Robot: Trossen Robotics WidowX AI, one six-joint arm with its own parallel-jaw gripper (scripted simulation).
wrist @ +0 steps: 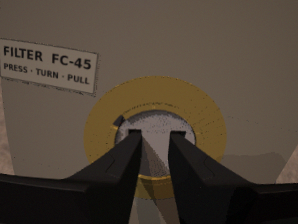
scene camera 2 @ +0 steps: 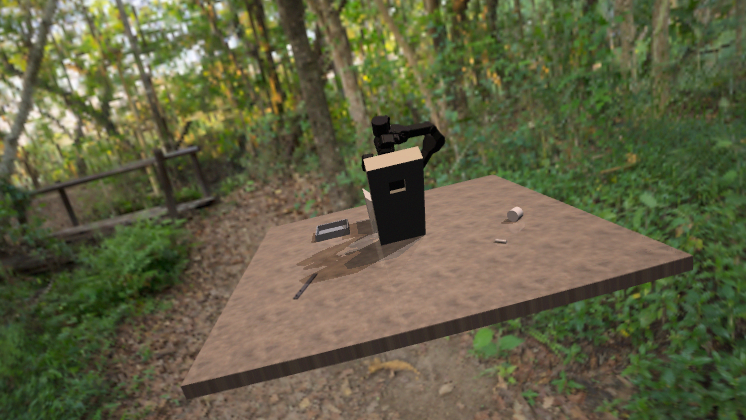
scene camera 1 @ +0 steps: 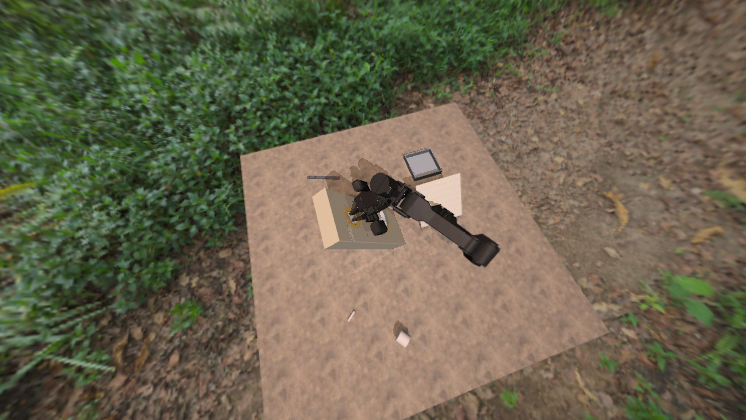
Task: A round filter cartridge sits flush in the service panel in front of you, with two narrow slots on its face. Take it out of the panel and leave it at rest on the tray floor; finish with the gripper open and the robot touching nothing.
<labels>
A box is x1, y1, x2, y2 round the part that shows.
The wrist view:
my gripper: [0, 129, 297, 223]
round grey filter cartridge: [116, 109, 193, 176]
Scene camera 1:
my gripper: [349, 180, 389, 235]
</labels>
